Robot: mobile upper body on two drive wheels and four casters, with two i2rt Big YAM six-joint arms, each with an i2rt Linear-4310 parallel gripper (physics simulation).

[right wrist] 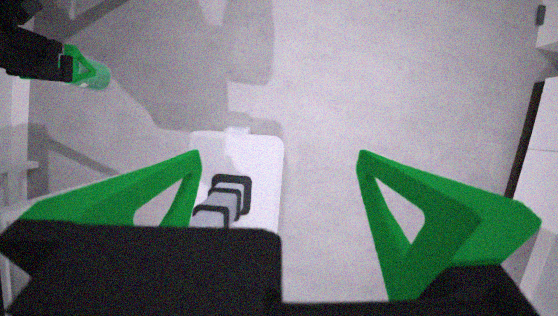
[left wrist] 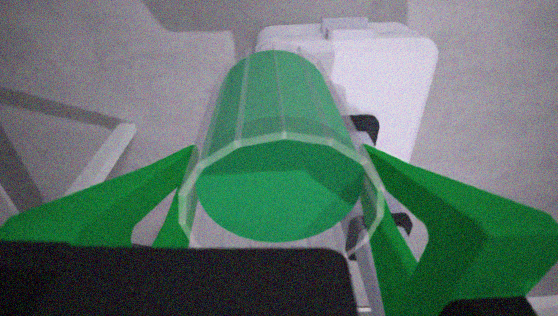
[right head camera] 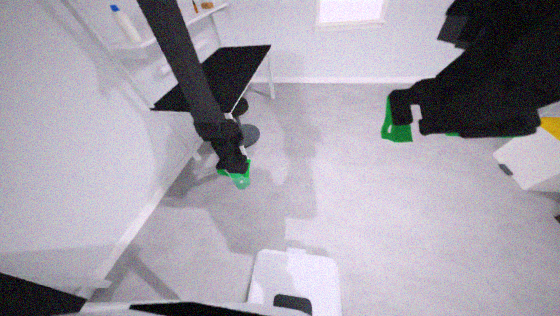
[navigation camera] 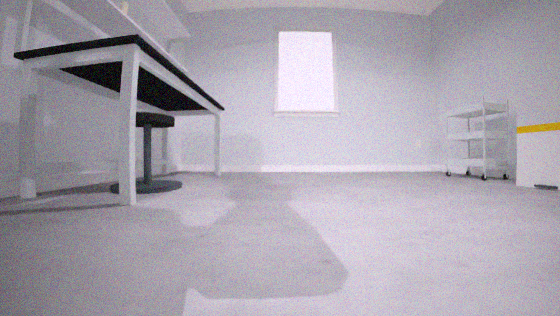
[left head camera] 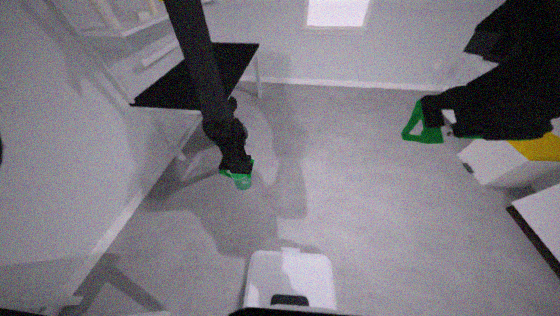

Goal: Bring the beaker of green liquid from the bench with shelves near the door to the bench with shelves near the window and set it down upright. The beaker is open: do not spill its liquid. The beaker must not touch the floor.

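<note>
The open glass beaker of green liquid is held over the floor, with its liquid surface inside the rim. My left gripper is shut on it, one finger on each side. My right gripper is open and empty; it also shows at the right of both head views. A bench with a black top and shelves stands along the wall at the left, beyond the beaker. A bright window is in the far wall.
A stool stands at the bench. A wheeled shelf cart is at the far right. A white cabinet with a yellow band stands at the right. My white base is at the bottom.
</note>
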